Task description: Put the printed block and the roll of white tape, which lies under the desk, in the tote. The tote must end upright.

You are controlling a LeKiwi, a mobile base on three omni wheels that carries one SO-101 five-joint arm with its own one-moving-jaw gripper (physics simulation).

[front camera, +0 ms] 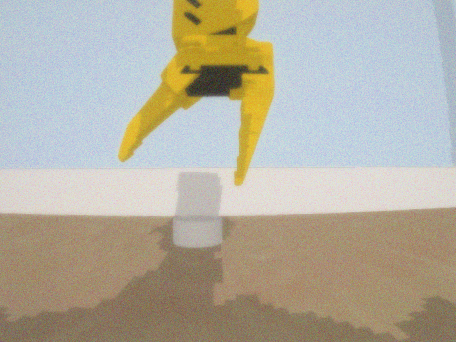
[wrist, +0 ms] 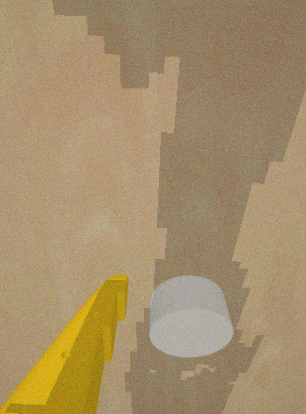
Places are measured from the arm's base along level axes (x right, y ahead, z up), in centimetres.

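Pixels of known places: hand at its tool point: [front camera: 234, 178] [wrist: 127, 291].
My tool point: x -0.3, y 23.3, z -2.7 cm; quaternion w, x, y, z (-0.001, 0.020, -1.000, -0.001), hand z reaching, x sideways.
Behind a point stands the place of what it marks.
The roll of white tape [front camera: 197, 232] {x -3.7, y 29.0, z -7.5 cm} [wrist: 191, 331] {x -4.0, y 31.0, z -6.5 cm} is a short whitish cylinder standing on its flat end on the brown floor, close to the white skirting. My gripper [front camera: 180, 171] is open and empty, with both jaws spread in a V in the front view. It hangs above the floor, and its tips are drawn higher than the roll. In the wrist view the fixed jaw [wrist: 92, 345] {x 0.2, y 22.5, z -0.7 cm} shows at the lower left, left of the roll; the moving jaw is outside that picture. The printed block, the tote and the desk do not show in either view.
A white skirting board [front camera: 325, 192] {x 17.0, y 53.8, z -5.0 cm} runs along the foot of a pale blue wall [front camera: 360, 100] {x 26.0, y 55.7, z 13.7 cm} behind the roll. A darker bluish strip [front camera: 446, 75] {x 49.4, y 57.4, z 21.2 cm} rises at the right edge. Blocky shadows lie over the brown floor [front camera: 300, 265] {x 4.4, y 23.4, z -9.0 cm} [wrist: 85, 175] {x 2.5, y 22.8, z -9.0 cm}.
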